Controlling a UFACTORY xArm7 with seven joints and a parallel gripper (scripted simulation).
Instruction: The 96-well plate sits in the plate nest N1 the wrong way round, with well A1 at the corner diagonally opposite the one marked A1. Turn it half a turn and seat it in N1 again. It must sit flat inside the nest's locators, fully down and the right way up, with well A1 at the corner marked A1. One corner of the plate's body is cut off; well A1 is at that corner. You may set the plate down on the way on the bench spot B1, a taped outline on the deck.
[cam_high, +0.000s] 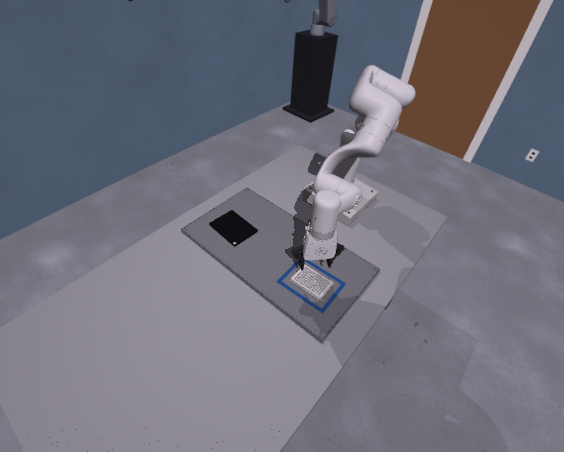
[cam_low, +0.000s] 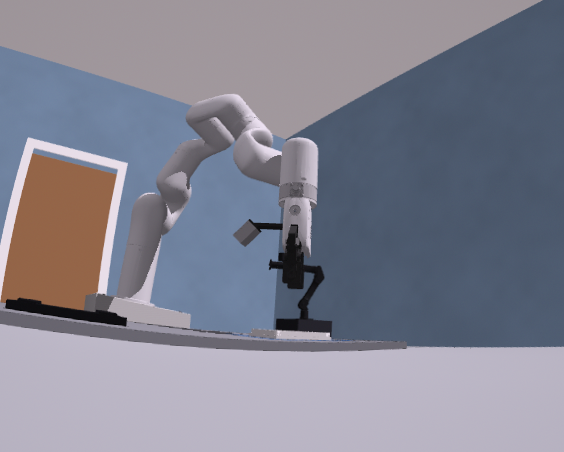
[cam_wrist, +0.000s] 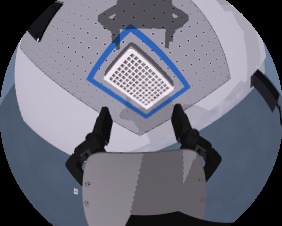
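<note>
My gripper is now 100 mm above the white 96-well plate. Also, from my hand: black plate nest N1: 390 mm to the right, 100 mm below, 30 mm ahead.
</note>
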